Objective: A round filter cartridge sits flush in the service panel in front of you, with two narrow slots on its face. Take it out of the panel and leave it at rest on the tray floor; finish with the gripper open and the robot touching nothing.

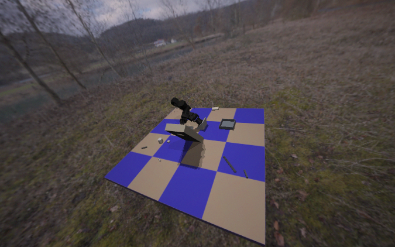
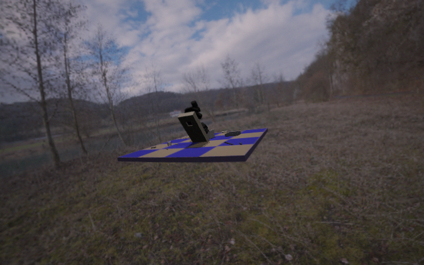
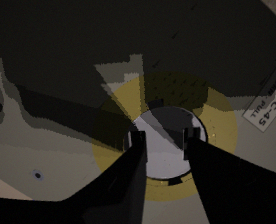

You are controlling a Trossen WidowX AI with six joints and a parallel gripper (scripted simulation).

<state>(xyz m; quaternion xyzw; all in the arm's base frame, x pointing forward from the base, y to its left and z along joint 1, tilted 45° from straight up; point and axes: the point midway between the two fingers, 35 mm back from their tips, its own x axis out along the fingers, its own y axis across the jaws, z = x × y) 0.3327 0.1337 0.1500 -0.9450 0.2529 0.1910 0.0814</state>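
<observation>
Right now my gripper tip is 1 cm short of the round grey filter cartridge and 1 cm above it. The rest, counted from my gripper tip: square grey tray (41 cm behind, 30 cm to the left, 24 cm below); tan service panel (3 cm behind, 8 cm below).
</observation>
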